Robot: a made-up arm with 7 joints.
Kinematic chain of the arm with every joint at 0, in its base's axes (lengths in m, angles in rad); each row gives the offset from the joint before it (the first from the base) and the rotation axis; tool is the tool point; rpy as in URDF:
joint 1: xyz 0.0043 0.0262 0.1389 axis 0 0.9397 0.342
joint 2: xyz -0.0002 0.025 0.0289 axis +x
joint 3: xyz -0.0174 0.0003 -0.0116 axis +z
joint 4: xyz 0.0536 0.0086 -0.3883 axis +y
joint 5: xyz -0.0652 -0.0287 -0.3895 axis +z
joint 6: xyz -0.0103 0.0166 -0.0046 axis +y
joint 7: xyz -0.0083 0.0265 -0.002 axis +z
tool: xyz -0.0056 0.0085 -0.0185 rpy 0 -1.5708 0
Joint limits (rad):
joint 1: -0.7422..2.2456
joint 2: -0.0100..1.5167
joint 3: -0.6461..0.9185
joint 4: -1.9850..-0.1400
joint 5: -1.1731..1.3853
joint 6: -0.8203..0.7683
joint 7: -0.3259..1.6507
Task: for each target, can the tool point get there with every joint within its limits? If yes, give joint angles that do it. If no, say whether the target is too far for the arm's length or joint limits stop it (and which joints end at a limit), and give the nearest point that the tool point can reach.
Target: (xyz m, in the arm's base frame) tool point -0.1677 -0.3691 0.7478
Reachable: no: joint limits stop it (at a limit: joint 1, joint 3, joint 4, joint 5, joint 6) | nearest point -0.5486 -0.3563 0.5436 | short by 0.432 m
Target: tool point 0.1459 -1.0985 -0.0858
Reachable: no: too far | nearest point 0.4137 -0.3751 0.0445 | short by 0.782 m
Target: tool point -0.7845 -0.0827 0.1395
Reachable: yes | joints 1.9001 0.1420 0.1113 -0.7128 0.6139 -0.0136 0.7950
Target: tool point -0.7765 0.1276 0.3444
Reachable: yes | joints 1.8662 0.5314 -0.3536 -0.3641 0.4044 0.3428 -0.0619
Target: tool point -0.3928 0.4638 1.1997
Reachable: no: too far | nearest point -0.4386 0.4217 0.7251 | short by 0.479 m
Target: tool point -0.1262 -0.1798 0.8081
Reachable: no: joint limits stop it (at a limit: joint 1, joint 3, joint 4, joint 5, joint 6) | nearest point -0.5804 -0.1233 0.6553 | short by 0.483 m
